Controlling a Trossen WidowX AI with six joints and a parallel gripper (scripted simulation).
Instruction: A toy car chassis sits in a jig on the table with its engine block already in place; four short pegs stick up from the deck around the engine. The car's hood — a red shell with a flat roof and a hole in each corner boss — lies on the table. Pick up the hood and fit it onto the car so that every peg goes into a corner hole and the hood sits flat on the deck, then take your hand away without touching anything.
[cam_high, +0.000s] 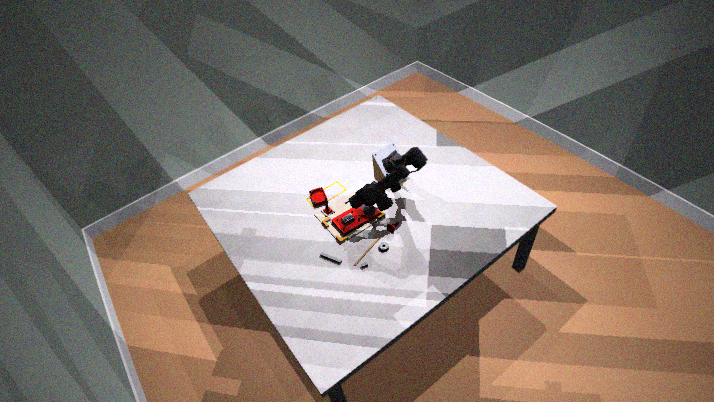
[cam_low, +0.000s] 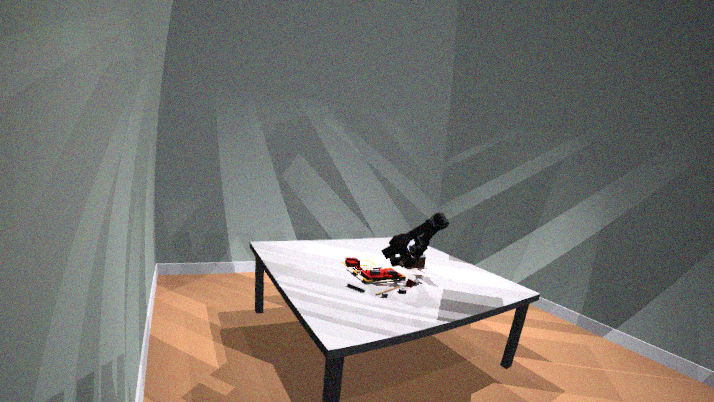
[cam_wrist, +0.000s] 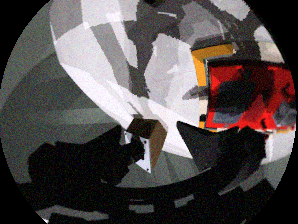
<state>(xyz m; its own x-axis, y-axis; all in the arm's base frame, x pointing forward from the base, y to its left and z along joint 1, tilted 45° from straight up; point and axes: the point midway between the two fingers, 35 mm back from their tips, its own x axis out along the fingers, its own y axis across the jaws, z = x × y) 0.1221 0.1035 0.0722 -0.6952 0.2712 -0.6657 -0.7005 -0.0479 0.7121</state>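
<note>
The red hood lies 25 cm ahead of my gripper tip, 23 cm to the right of it and 6 cm below it. From my gripper tip the other things lie so: grey engine block: 22 cm ahead, 4 cm below; wheel: 18 cm ahead, 21 cm to the left, 6 cm below; wooden stick: 25 cm ahead, 18 cm to the left, 6 cm below.
</note>
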